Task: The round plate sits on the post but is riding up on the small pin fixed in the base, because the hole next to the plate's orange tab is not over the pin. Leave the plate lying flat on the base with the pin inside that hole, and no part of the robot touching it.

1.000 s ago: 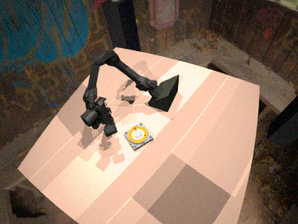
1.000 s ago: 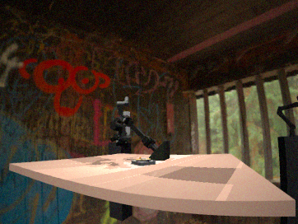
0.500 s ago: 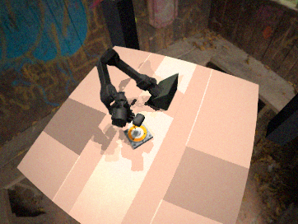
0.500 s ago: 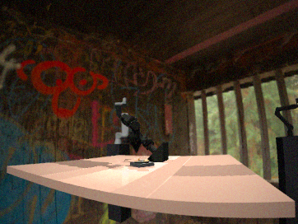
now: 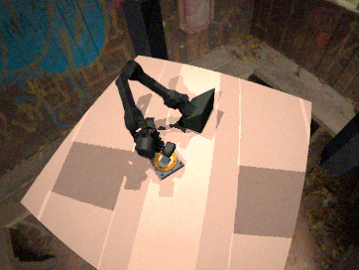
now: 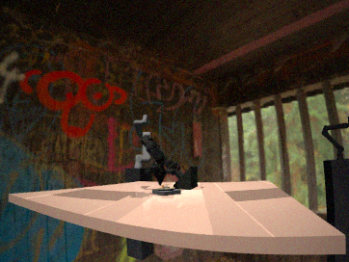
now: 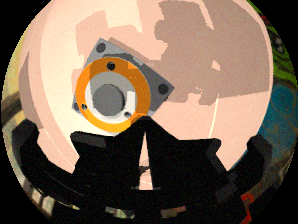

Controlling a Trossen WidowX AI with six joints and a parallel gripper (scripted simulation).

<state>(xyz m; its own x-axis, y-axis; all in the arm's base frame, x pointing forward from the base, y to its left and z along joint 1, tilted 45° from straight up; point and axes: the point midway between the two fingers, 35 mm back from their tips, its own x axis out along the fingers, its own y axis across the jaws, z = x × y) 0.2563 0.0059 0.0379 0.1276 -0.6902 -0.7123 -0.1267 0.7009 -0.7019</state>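
Right now the grey square base is 1 cm ahead of my gripper tip, 5 cm to the left of it and 2 cm below it.
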